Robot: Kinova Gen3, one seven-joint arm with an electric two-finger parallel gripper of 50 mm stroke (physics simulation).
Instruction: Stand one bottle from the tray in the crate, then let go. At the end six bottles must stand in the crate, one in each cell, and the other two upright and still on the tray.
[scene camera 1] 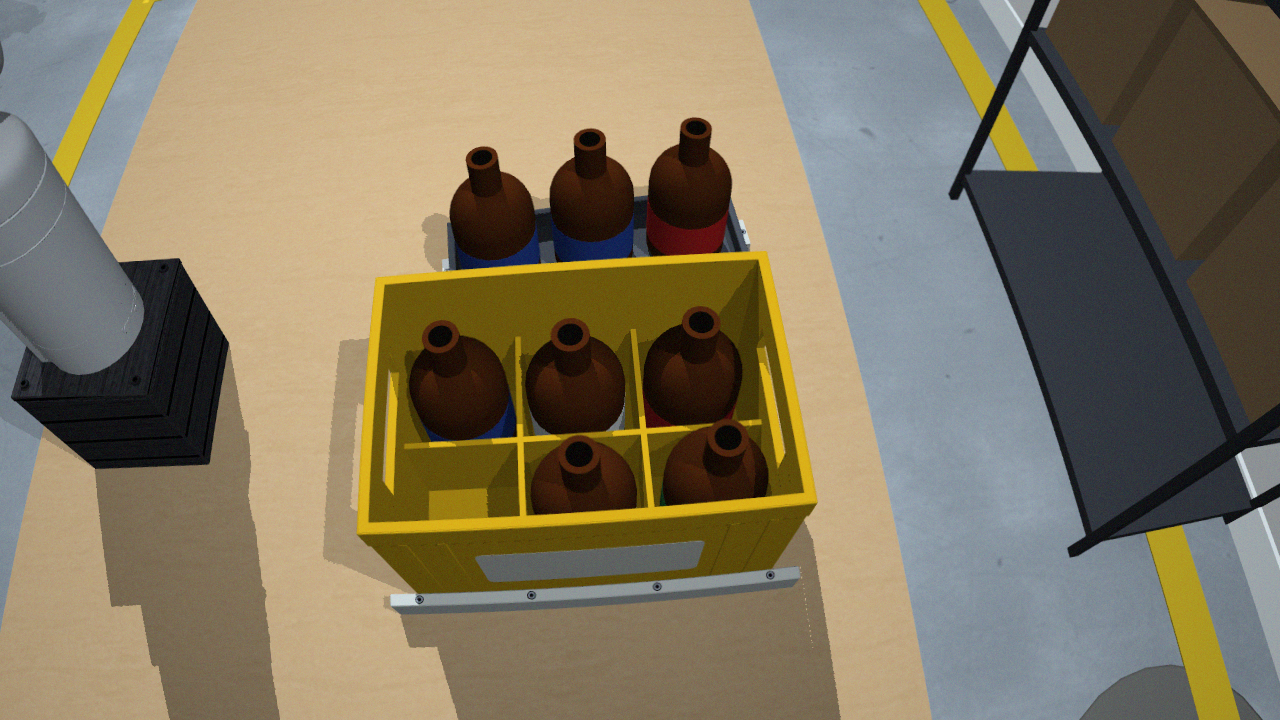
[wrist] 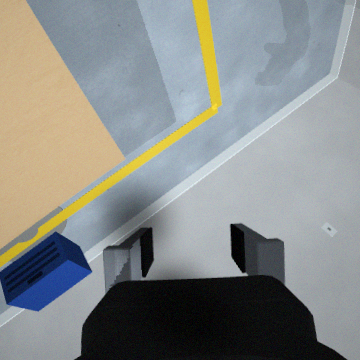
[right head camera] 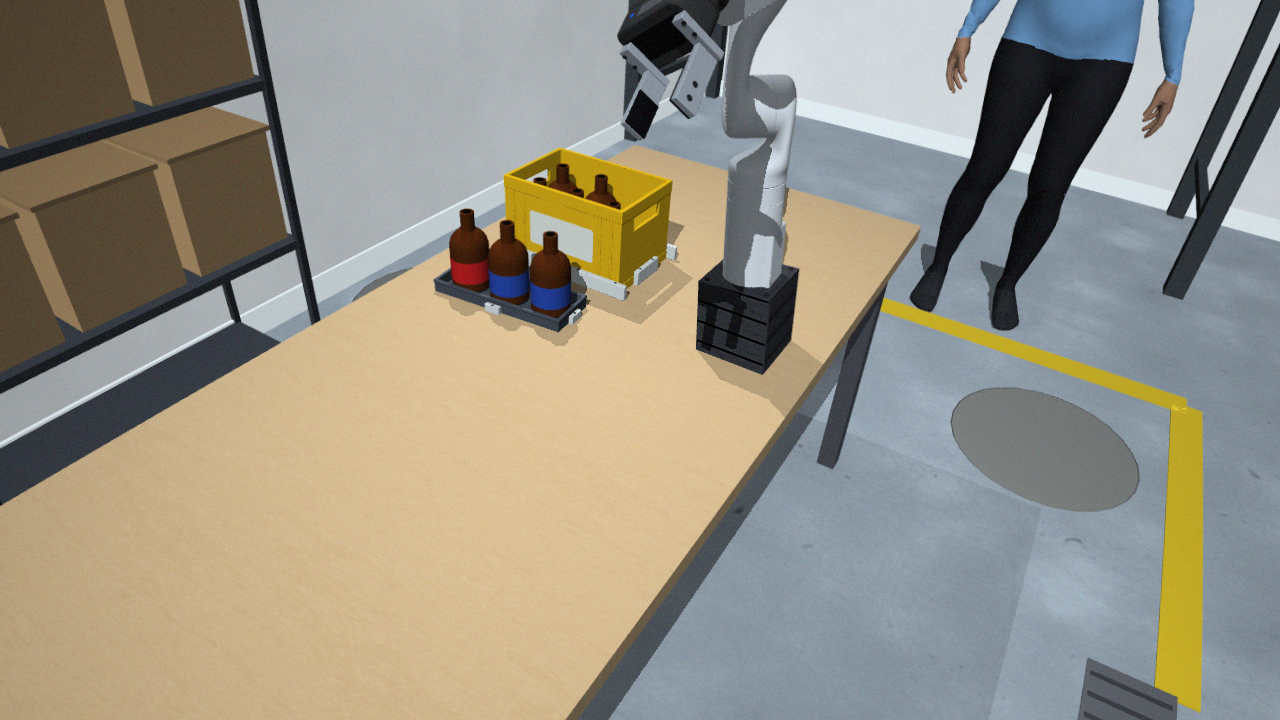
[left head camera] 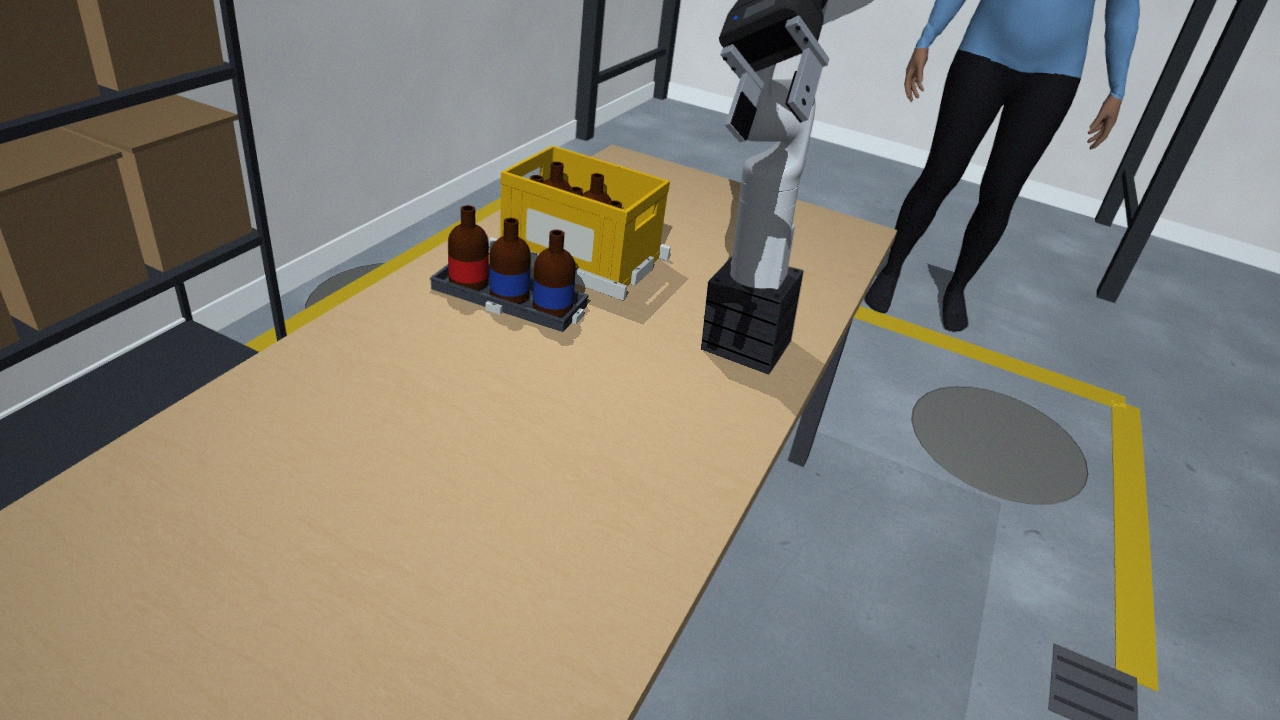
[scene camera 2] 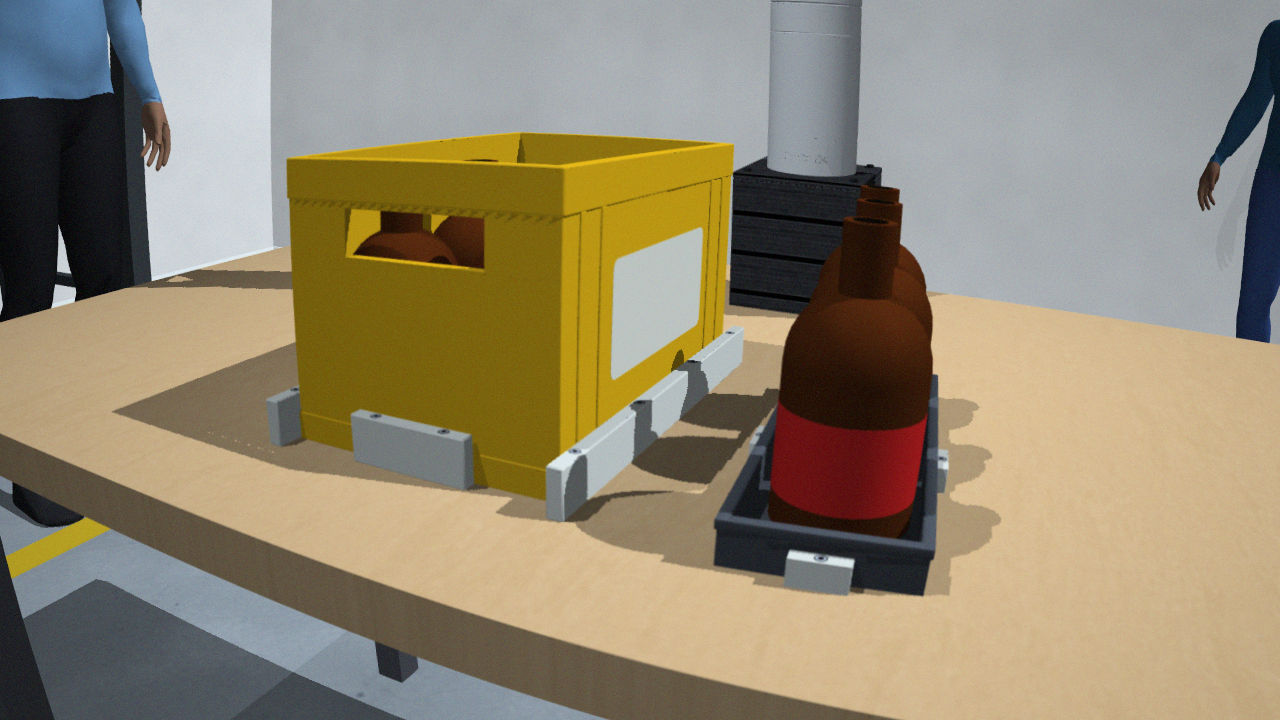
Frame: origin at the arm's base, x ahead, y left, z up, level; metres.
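Where they show: gripper, fingertip midpoint: (wrist: 191, 241) (right head camera: 656, 120) (left head camera: 765, 122); arm's base at its link origin: (scene camera 1: 95, 325) (right head camera: 749, 274) (left head camera: 756, 275) (scene camera 2: 811, 168).
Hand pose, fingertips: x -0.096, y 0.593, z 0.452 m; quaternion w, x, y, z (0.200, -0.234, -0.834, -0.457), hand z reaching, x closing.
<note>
Each offset is from my fingertips to the top centre of the thing. "*": to the spot under its first point.
The yellow crate {dx +0.488, dy -0.710, dz -0.418 m} (left head camera: 642, 241) (right head camera: 644, 241) (scene camera 1: 447, 525) (scene camera 2: 429, 349) has six cells. In scene camera 1, brown bottles stand in the three far cells and in the near middle and near right cells; the near left cell {* dx +0.383, dy -0.720, dz -0.585 m} (scene camera 1: 458, 503), on the robot base's side, is empty. The dark tray {dx +0.522, dy -0.487, dz -0.568 m} (left head camera: 528, 313) (right head camera: 528, 315) (scene camera 2: 760, 548) beside the crate holds three upright bottles in a row: a red-label bottle {dx +0.607, dy -0.481, dz -0.433 m} (left head camera: 468, 250) (right head camera: 469, 252) (scene camera 1: 689, 192) (scene camera 2: 850, 402), a middle blue-label bottle {dx +0.519, dy -0.485, dz -0.433 m} (left head camera: 510, 259) (scene camera 1: 591, 201) and an end blue-label bottle {dx +0.432, dy -0.492, dz -0.433 m} (left head camera: 554, 273) (scene camera 1: 492, 214). My gripper (left head camera: 771, 114) (right head camera: 662, 118) (wrist: 191, 241) is open and empty, high above the table and away from the tray.
The arm's black base block (left head camera: 747, 322) (scene camera 1: 116, 394) (scene camera 2: 769, 237) stands beside the crate. Pale stop blocks (scene camera 1: 595, 591) (scene camera 2: 411, 447) edge the crate. A shelf rack (left head camera: 252, 170) with boxes and a standing person (left head camera: 1020, 107) are beyond the table. A blue box (wrist: 55, 275) shows in the wrist view.
</note>
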